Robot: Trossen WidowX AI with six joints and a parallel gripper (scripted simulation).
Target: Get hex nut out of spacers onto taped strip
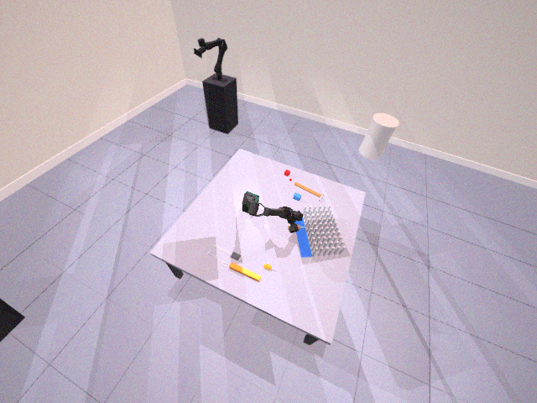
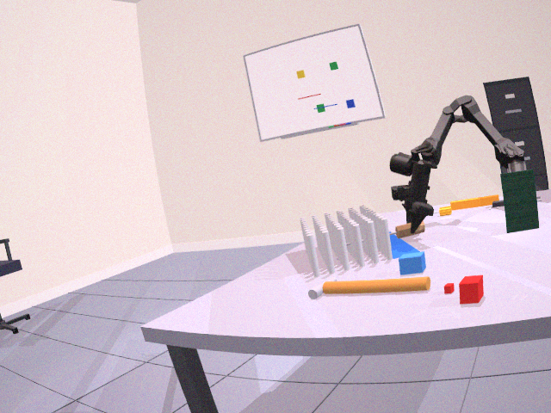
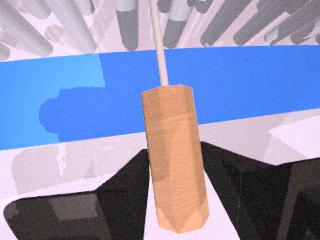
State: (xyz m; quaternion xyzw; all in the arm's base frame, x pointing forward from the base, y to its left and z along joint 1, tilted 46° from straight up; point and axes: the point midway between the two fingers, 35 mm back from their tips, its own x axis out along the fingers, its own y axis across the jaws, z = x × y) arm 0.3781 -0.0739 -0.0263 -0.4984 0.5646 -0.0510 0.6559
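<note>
Now: the blue taped strip 7 cm ahead of my gripper tip, 1 cm to the right of it and 3 cm below it. Round my gripper tip: blue cube 8 cm behind, 32 cm to the left, 1 cm below; orange bar 18 cm behind, 46 cm to the right, 2 cm below; orange ribbed piece 5 cm behind, 36 cm to the right, 2 cm below.
</note>
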